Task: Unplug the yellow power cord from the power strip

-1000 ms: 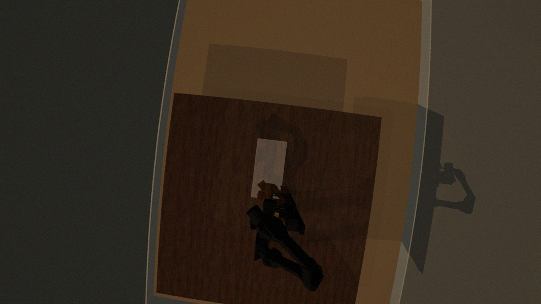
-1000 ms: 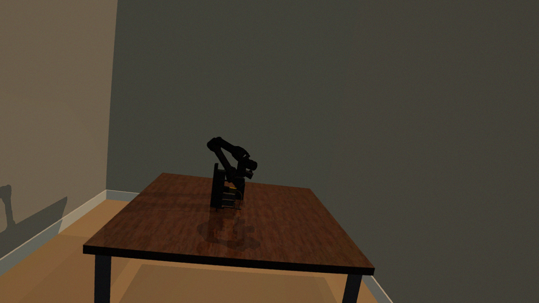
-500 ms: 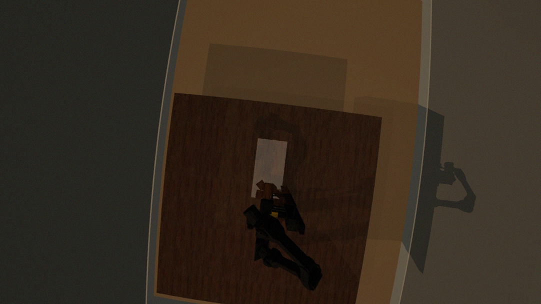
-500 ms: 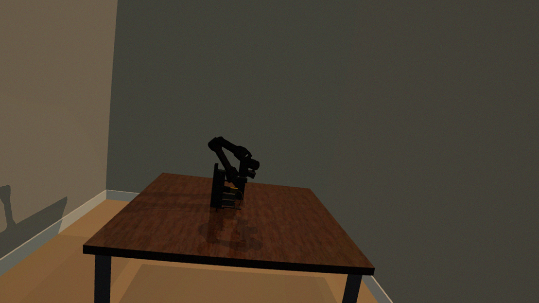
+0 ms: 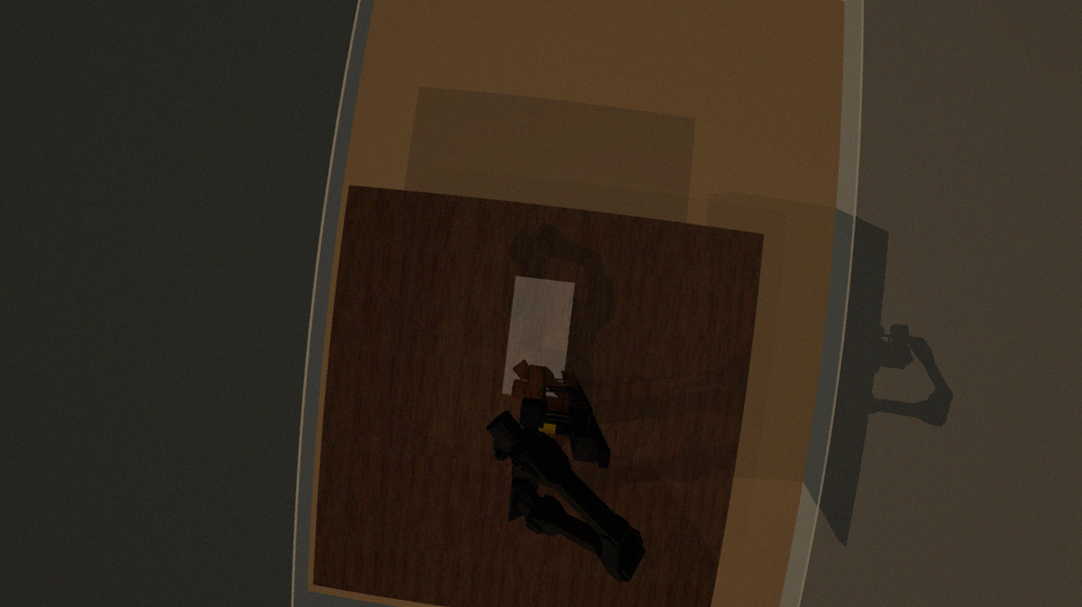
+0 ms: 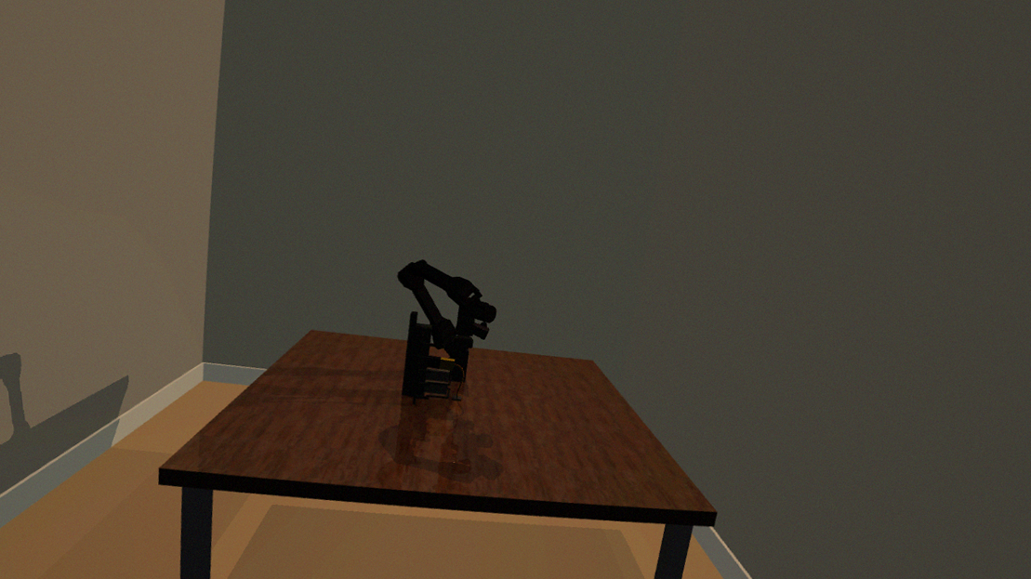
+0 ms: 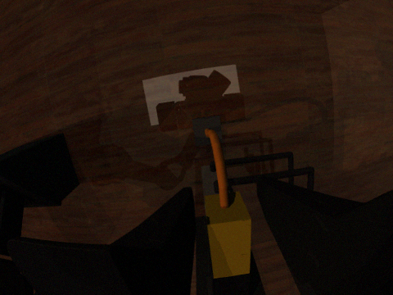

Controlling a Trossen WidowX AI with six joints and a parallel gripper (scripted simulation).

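Now: gripper tip 6 cm to the left of the yellow plug and 1 cm above it.
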